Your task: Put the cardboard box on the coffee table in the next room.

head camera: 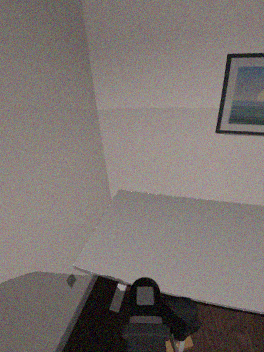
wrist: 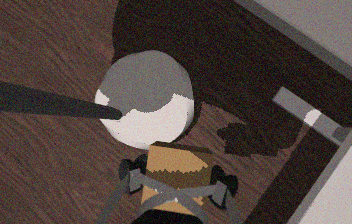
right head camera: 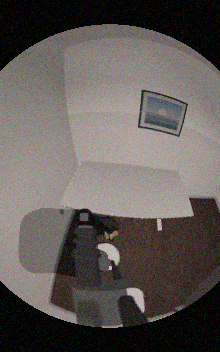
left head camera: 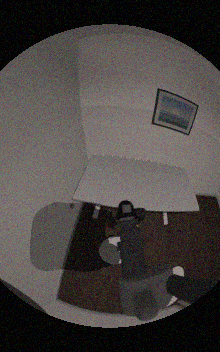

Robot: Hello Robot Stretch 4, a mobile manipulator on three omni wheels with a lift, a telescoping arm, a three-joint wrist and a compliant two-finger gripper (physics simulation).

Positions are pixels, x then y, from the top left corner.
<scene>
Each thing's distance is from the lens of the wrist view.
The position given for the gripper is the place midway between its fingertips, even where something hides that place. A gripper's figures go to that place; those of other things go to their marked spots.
gripper (wrist: 179, 172): 0.26 m
cardboard box (wrist: 179, 166): 0.21 m
</scene>
